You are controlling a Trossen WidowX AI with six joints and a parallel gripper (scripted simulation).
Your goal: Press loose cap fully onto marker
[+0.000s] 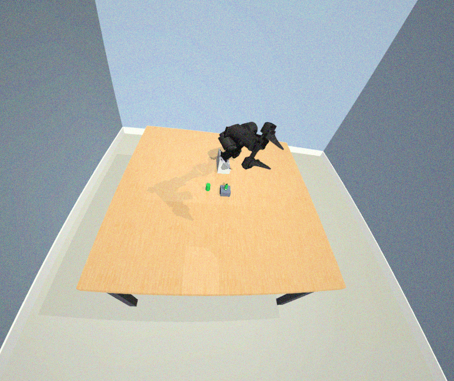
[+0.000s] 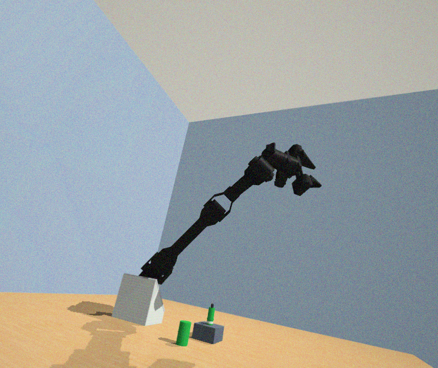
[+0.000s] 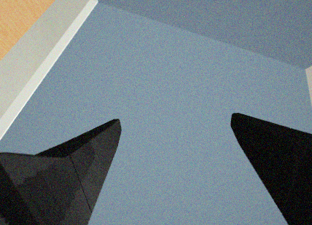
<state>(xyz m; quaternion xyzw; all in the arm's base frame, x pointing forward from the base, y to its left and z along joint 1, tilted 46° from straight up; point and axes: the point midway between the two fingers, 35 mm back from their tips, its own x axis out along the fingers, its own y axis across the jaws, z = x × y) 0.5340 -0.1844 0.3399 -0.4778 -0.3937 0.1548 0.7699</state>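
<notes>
Right now my gripper tip is 49 cm above the green cap, 27 cm past it and 22 cm to the left of it. From my gripper tip the other things lie so: grey holder block: 50 cm below, 26 cm behind, 11 cm to the right.
</notes>
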